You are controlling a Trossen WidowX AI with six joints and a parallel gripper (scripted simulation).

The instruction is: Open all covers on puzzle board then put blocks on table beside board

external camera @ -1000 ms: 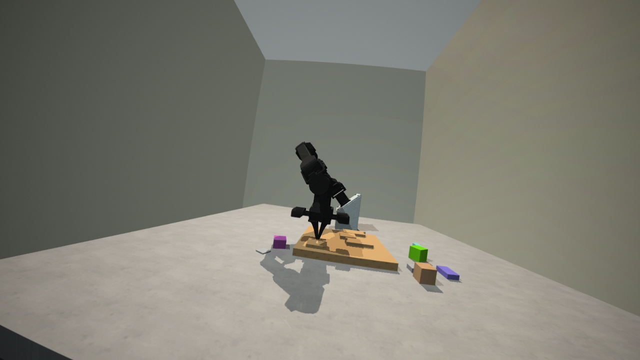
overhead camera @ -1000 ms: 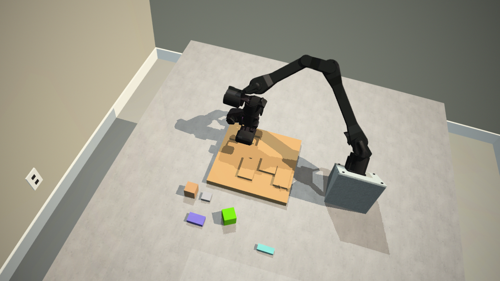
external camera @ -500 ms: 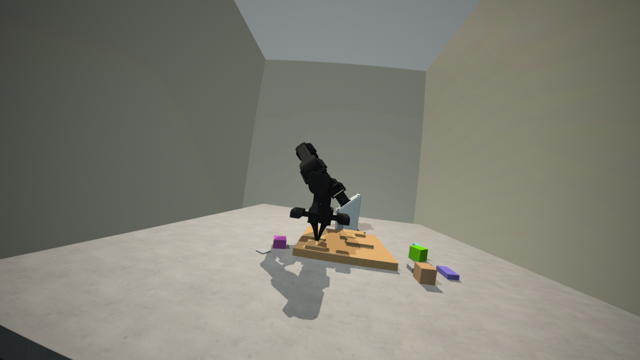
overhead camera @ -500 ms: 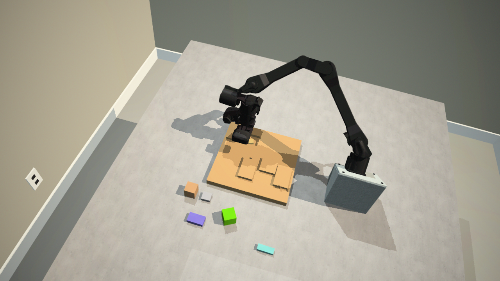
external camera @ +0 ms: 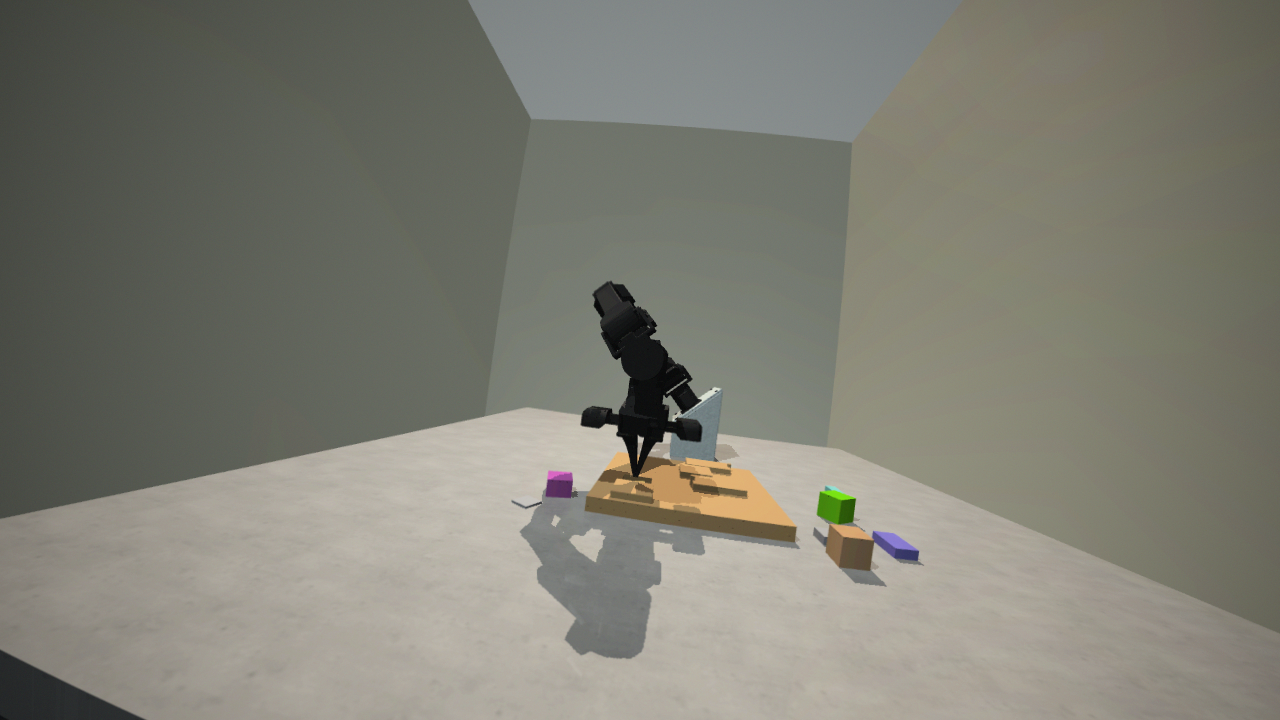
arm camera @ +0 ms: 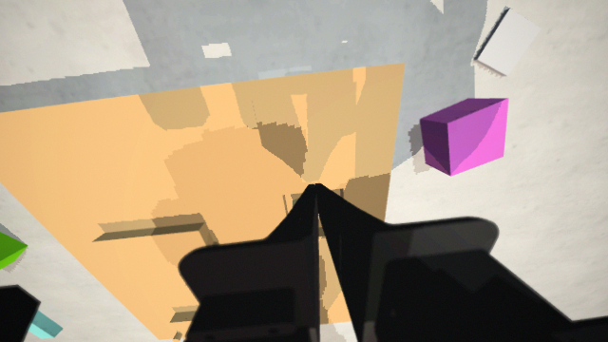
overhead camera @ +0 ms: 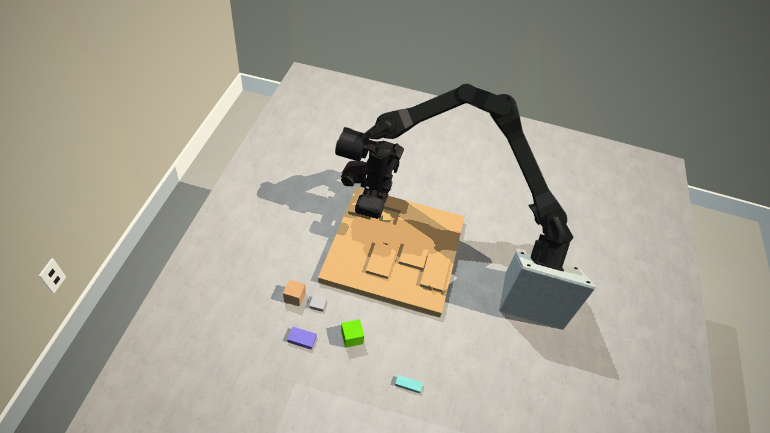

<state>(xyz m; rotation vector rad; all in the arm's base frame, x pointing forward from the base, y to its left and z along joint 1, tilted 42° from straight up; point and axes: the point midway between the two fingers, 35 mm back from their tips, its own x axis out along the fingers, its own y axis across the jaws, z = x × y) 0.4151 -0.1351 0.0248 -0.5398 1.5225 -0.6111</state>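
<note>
Now: the magenta block 1 cm ahead of my gripper tip, 12 cm to the right of it and 3 cm below it. From my gripper tip the other things lie so: orange block: 12 cm ahead, 28 cm to the left, 2 cm below; then grey block: 6 cm ahead, 29 cm to the left, 3 cm below; then thin grey plate: 7 cm ahead, 15 cm to the right, 4 cm below.
</note>
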